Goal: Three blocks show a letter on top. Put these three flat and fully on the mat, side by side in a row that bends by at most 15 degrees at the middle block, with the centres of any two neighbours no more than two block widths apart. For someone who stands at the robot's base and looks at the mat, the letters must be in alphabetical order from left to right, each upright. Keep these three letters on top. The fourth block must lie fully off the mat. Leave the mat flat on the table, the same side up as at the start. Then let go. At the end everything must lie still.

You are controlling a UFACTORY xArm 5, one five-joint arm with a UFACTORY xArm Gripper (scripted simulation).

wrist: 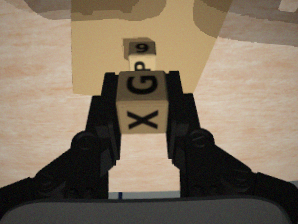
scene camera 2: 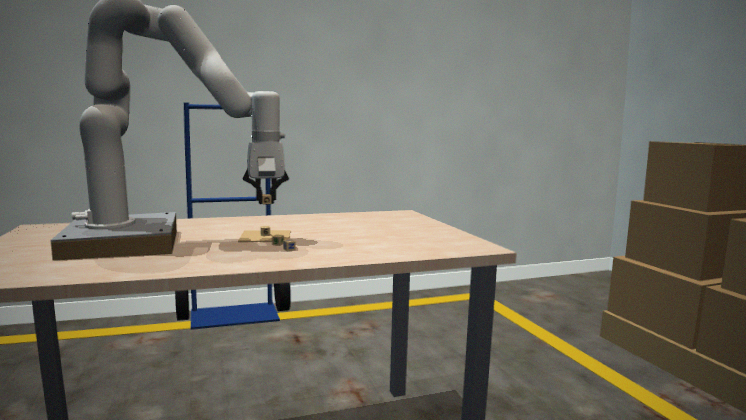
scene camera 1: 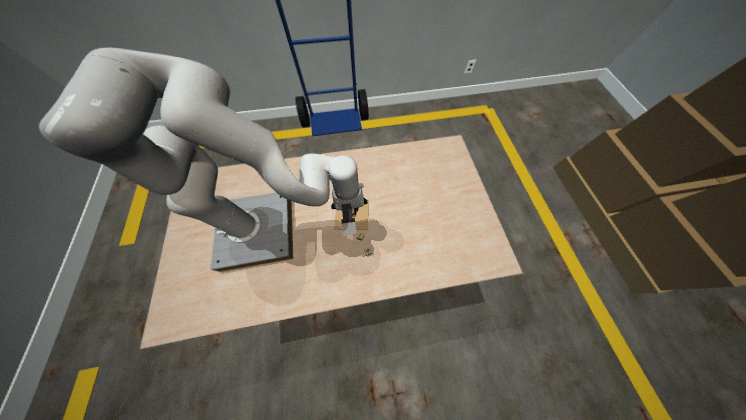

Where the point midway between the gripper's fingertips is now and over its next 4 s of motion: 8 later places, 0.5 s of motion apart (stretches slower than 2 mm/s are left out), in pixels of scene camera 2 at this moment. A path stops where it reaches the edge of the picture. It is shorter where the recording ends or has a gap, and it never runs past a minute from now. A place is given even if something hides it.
The gripper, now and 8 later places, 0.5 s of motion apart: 266, 203; 266, 202; 266, 207; 266, 225; 266, 235; 266, 236; 266, 237; 266, 227; 266, 207
